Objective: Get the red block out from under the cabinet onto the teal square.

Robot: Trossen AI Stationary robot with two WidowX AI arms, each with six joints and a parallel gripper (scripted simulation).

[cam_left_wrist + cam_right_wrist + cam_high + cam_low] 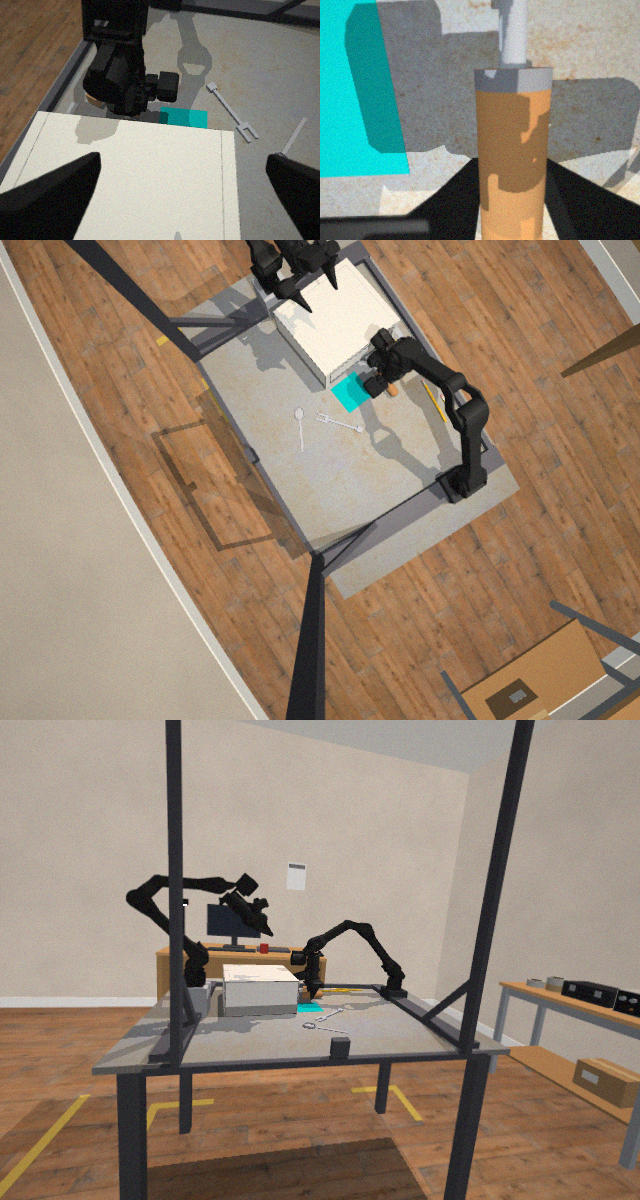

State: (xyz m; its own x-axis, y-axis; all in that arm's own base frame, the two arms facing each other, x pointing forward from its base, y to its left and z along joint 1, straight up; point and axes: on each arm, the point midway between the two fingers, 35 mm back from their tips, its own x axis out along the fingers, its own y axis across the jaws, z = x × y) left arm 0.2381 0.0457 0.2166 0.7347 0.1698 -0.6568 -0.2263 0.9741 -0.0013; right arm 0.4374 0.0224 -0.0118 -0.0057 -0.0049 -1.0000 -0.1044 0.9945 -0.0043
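My right gripper is now 11 cm past the teal square, 6 cm to the right of it and 4 cm above it. Also, from my right hand: fork (22 cm behind, 3 cm below, 1 cm to the left); then wooden cube (10 cm ahead, 2 cm below, 1 cm to the right); then yellow cube (12 cm ahead, 7 cm to the left, 3 cm below).
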